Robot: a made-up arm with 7 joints. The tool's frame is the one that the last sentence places.
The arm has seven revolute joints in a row. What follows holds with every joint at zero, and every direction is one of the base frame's. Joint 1 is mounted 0.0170 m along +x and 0.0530 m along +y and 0.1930 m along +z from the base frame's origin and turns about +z. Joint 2 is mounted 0.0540 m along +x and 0.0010 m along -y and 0.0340 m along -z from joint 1 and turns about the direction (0.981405, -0.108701, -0.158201). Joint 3 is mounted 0.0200 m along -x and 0.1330 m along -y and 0.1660 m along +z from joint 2 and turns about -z. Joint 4 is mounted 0.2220 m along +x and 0.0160 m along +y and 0.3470 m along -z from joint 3 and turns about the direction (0.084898, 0.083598, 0.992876). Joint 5 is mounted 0.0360 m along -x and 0.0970 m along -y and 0.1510 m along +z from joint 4 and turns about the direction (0.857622, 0.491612, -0.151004). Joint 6 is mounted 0.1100 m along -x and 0.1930 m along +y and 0.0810 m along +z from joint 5 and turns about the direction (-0.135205, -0.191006, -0.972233). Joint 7 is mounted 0.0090 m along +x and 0.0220 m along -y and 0.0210 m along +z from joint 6 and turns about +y. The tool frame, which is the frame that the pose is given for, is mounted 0.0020 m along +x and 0.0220 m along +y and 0.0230 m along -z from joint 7; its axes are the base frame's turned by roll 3.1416, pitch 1.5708 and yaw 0.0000 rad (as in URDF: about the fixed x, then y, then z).
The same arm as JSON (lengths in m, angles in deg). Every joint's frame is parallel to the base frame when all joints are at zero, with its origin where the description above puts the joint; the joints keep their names.
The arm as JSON. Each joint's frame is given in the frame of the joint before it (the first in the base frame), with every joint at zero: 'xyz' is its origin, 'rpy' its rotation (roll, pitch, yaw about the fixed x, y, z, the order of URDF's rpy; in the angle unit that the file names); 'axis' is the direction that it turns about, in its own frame. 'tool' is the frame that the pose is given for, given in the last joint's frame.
{"units": {"length": "m", "angle": "deg"}, "joints": [{"name": "joint 1", "type": "revolute", "origin": {"xyz": [0.017, 0.053, 0.193], "rpy": [0.0, 0.0, 0.0]}, "axis": [0.0, 0.0, 1.0]}, {"name": "joint 2", "type": "revolute", "origin": {"xyz": [0.054, -0.001, -0.034], "rpy": [0.0, 0.0, 0.0]}, "axis": [0.981405, -0.108701, -0.158201]}, {"name": "joint 3", "type": "revolute", "origin": {"xyz": [-0.02, -0.133, 0.166], "rpy": [0.0, 0.0, 0.0]}, "axis": [0.0, 0.0, -1.0]}, {"name": "joint 4", "type": "revolute", "origin": {"xyz": [0.222, 0.016, -0.347], "rpy": [0.0, 0.0, 0.0]}, "axis": [0.084898, 0.083598, 0.992876]}, {"name": "joint 5", "type": "revolute", "origin": {"xyz": [-0.036, -0.097, 0.151], "rpy": [0.0, 0.0, 0.0]}, "axis": [0.857622, 0.491612, -0.151004]}, {"name": "joint 6", "type": "revolute", "origin": {"xyz": [-0.11, 0.193, 0.081], "rpy": [0.0, 0.0, 0.0]}, "axis": [-0.135205, -0.191006, -0.972233]}, {"name": "joint 7", "type": "revolute", "origin": {"xyz": [0.009, -0.022, 0.021], "rpy": [0.0, 0.0, 0.0]}, "axis": [0.0, 1.0, 0.0]}], "tool": {"origin": {"xyz": [0.002, 0.022, -0.023], "rpy": [-180.0, 90.0, 0.0]}}}
